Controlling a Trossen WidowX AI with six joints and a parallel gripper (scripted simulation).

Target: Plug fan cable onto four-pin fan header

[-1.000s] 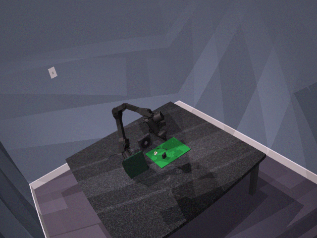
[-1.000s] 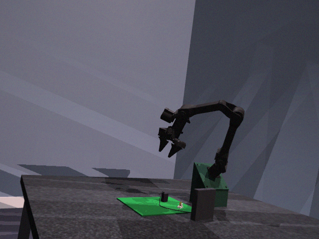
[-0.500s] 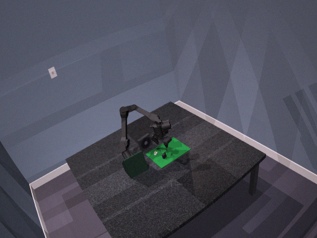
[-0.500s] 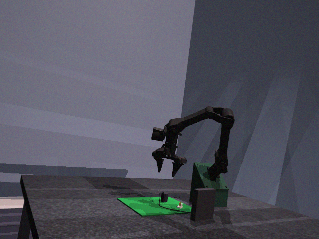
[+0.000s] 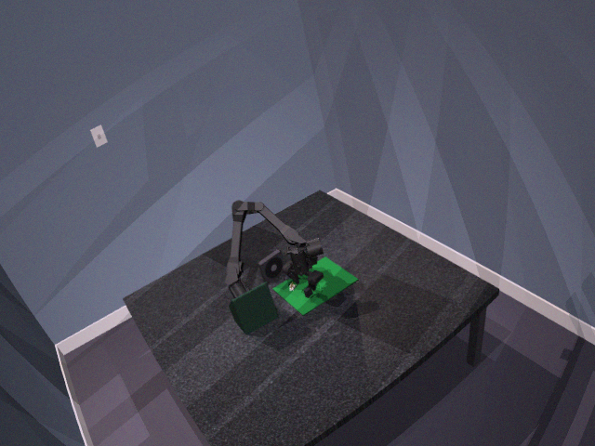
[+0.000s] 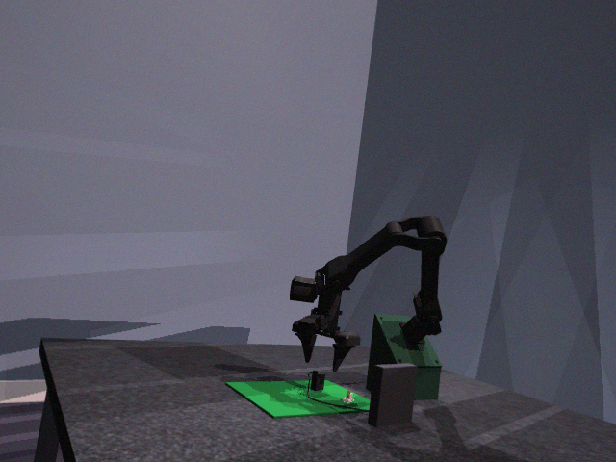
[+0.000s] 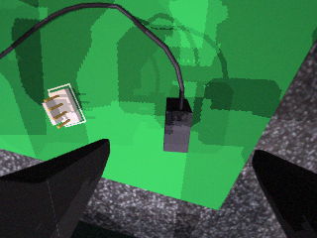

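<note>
Now: the black fan plug 4 cm below my gripper tip. Also, from my gripper tip: green board 7 cm below, 6 cm ahead, 5 cm to the left; then four-pin fan header 10 cm to the left, 6 cm below, 2 cm behind; then black fan 22 cm to the left, 4 cm behind.
</note>
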